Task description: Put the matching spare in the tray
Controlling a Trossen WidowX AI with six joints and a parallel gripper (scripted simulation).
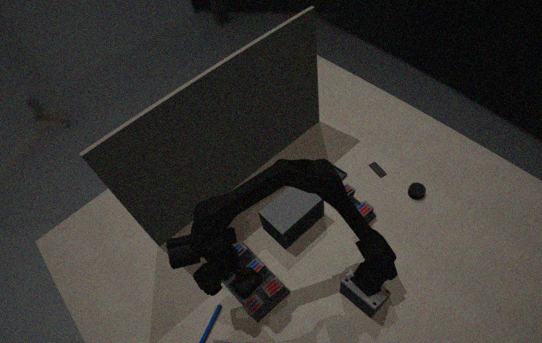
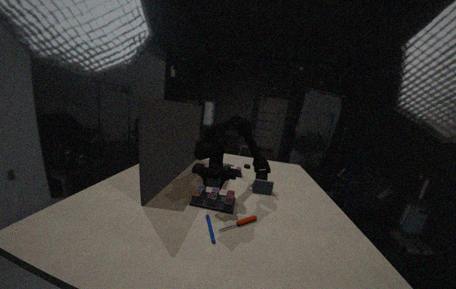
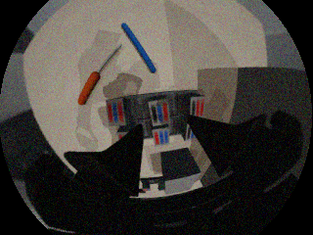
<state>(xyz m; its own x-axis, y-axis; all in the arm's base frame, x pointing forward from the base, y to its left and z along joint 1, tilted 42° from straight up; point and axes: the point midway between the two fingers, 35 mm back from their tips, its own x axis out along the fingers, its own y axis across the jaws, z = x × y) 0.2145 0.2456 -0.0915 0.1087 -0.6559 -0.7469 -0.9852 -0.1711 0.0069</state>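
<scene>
Now: the flat grey tray 410 mm to the right of my gripper tip, 120 mm ahead of it and 90 mm below it. Round my gripper tip: dark wall panel: 300 mm ahead, 220 mm to the right, 130 mm above; then blue pen: 130 mm to the left, 90 mm below, 40 mm behind; then mounted unit: 230 mm to the right, 60 mm ahead, 40 mm below.
</scene>
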